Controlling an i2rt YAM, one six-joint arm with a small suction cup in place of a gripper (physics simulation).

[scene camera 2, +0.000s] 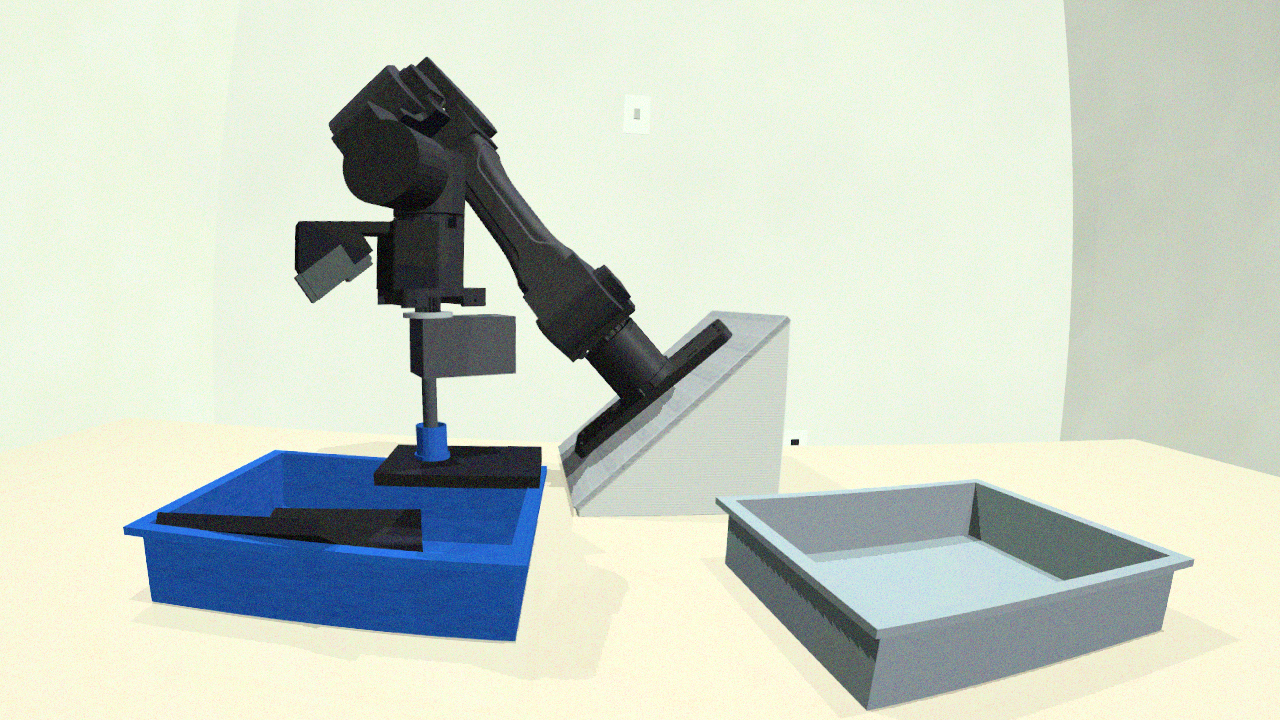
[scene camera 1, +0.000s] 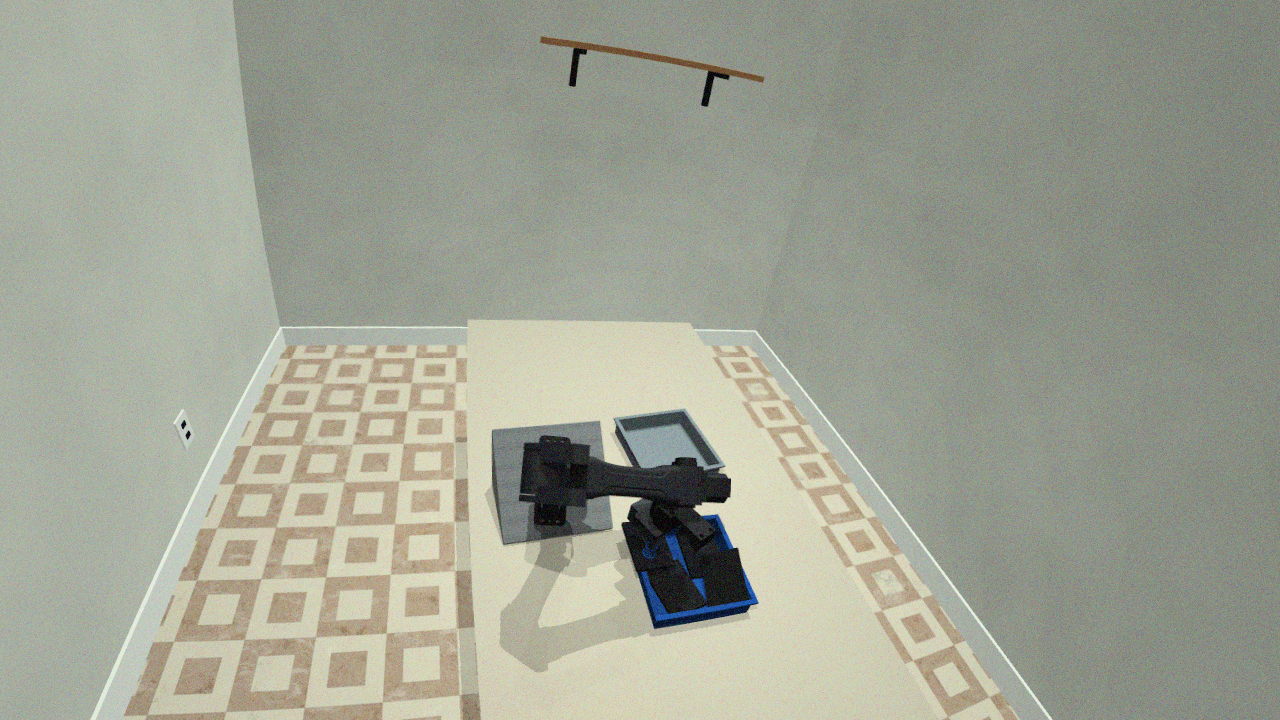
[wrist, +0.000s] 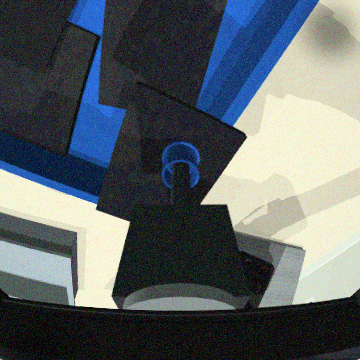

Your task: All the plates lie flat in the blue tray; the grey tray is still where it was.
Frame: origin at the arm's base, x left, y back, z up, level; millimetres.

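Where they show: end effector, tool point: (scene camera 2: pixel 432 469) (scene camera 1: pixel 647 556) (wrist: pixel 180 150); arm's base, origin of the base link: (scene camera 2: pixel 654 391).
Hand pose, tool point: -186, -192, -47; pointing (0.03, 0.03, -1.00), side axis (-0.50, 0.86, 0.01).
Each offset is from my tool point to the top centre of the thing, as dx, dy, dz. Level surfaces: height alone.
My suction cup (scene camera 1: pixel 650 548) (scene camera 2: pixel 432 458) (wrist: pixel 180 172) is shut on a flat black plate {+26, -5, +15} (scene camera 1: pixel 637 537) (scene camera 2: pixel 487 467) (wrist: pixel 125 192). The plate is about level over the blue tray's {-27, -89, +2} (scene camera 1: pixel 702 618) (scene camera 2: pixel 331 586) (wrist: pixel 227 87) arm-side corner, reaching past the rim in the wrist view; whether it touches is unclear. In the tray, one black plate {-61, -55, -36} (scene camera 1: pixel 677 586) (wrist: pixel 165 60) lies on one side. Another plate (scene camera 1: pixel 729 577) (wrist: pixel 30 30) overlaps a third plate (scene camera 1: pixel 696 548) (wrist: pixel 40 112) and looks tilted. The grey tray {+361, -139, +2} (scene camera 1: pixel 666 440) (scene camera 2: pixel 939 582) (wrist: pixel 40 261) stands apart, empty.
The arm's grey sloped base block (scene camera 1: pixel 528 528) (scene camera 2: pixel 707 447) (wrist: pixel 290 272) stands beside the blue tray on the cream table {dz -48} (scene camera 1: pixel 572 358) (scene camera 2: pixel 644 680). A wooden shelf (scene camera 1: pixel 648 59) is on the wall, far above the table.
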